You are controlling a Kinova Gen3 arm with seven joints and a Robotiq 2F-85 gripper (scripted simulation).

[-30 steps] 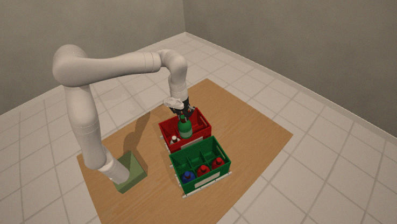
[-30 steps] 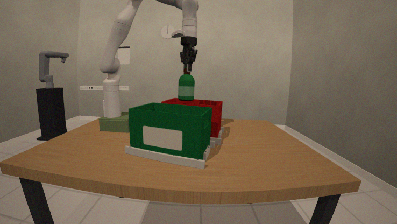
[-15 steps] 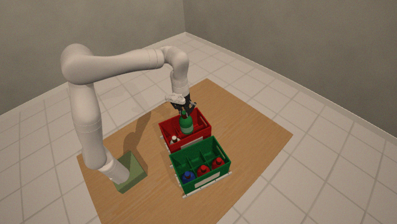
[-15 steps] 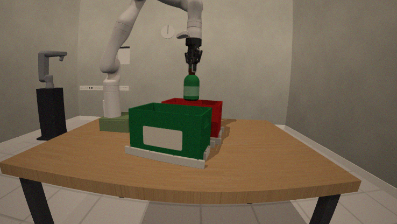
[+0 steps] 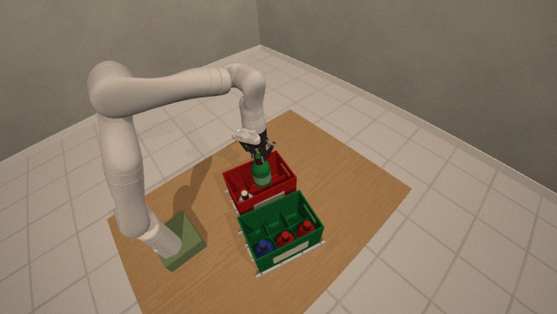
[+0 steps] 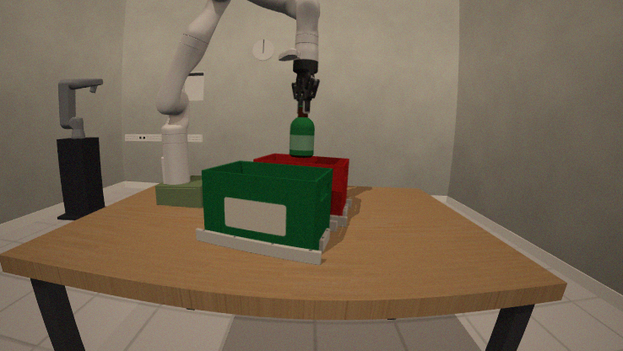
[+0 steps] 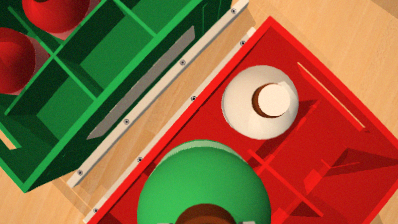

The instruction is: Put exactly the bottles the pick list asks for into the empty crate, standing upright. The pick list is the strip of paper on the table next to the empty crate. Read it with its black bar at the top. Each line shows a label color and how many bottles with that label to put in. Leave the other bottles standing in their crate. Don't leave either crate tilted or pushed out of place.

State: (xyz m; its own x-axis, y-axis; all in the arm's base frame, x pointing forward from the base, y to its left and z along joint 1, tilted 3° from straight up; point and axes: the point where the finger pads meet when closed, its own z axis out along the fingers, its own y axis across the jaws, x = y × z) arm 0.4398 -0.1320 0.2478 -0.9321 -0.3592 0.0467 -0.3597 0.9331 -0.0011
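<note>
The green-label bottle lies 7 cm below my hand. The rest, counted from my hand: green crate (25 cm below, 17 cm to the right, 10 cm behind); red crate (25 cm below, 4 cm to the left, 2 cm ahead); white-labelled bottle (25 cm below, 8 cm behind, 3 cm to the left).
</note>
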